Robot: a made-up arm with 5 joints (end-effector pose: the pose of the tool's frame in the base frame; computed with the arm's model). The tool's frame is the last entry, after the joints.
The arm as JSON. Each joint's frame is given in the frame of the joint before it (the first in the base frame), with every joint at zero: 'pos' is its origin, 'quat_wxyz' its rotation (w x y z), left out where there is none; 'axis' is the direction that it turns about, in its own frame. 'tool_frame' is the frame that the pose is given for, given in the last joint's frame.
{
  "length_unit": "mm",
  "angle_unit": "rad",
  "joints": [
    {
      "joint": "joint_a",
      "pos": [
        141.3,
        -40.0,
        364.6
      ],
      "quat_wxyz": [
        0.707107,
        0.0,
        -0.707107,
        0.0
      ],
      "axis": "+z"
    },
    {
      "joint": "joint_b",
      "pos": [
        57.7,
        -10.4,
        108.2
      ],
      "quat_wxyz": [
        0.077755,
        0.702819,
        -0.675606,
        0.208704
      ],
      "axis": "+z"
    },
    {
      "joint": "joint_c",
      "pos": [
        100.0,
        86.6,
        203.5
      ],
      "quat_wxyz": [
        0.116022,
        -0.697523,
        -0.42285,
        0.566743
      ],
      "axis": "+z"
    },
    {
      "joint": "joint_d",
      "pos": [
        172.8,
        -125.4,
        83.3
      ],
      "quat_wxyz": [
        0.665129,
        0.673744,
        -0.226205,
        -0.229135
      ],
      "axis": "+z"
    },
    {
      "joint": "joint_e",
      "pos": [
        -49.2,
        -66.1,
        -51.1
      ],
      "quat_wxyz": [
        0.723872,
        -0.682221,
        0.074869,
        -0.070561
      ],
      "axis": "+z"
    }
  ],
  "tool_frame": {
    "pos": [
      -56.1,
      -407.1,
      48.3
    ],
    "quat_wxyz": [
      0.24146,
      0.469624,
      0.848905,
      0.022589
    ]
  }
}
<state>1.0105 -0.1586 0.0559 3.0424 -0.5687</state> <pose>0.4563 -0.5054 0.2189 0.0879 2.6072 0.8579</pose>
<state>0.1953 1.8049 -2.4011 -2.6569 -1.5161</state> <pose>0.4518 -0.5878 0.7333 -0.6076 -1.0838 1.3537</pose>
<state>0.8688 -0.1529 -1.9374 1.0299 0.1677</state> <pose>0.2471 0.1649 0.8206 -0.7574 0.7481 -1.2417</pose>
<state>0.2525 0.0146 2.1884 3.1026 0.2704</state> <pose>-0.1496 -0.0826 0.2030 -1.2631 -1.4922 -1.5284</pose>
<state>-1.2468 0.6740 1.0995 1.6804 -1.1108</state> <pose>0.2190 0.2972 0.0290 0.2167 -1.6186 -2.2250</pose>
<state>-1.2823 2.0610 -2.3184 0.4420 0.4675</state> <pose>0.2365 0.0623 -0.0462 -2.3347 -0.3736 -1.7228</pose>
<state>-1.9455 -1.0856 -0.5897 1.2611 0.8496</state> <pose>0.5280 0.2531 0.2327 -1.2865 1.8358 1.1328</pose>
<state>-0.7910 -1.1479 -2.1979 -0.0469 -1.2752</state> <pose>-0.0416 -0.1027 0.2785 1.2810 0.0326 -0.9177</pose>
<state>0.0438 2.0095 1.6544 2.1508 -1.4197</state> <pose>0.2014 0.2067 -0.0485 0.7846 -1.8337 -1.4258</pose>
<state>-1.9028 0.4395 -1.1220 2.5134 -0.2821</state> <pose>0.6527 -0.1297 0.0494 1.1809 -0.5298 1.3875</pose>
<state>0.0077 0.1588 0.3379 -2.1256 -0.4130</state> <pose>0.4286 0.2101 0.1121 0.6249 0.1479 2.9638</pose>
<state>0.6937 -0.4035 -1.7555 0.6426 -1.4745</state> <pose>-0.0043 -0.3101 0.5541 0.2918 0.1663 -0.3927</pose>
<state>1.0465 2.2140 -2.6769 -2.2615 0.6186</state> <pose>0.0918 -0.1930 0.2578 -0.7341 -1.5569 -0.8857</pose>
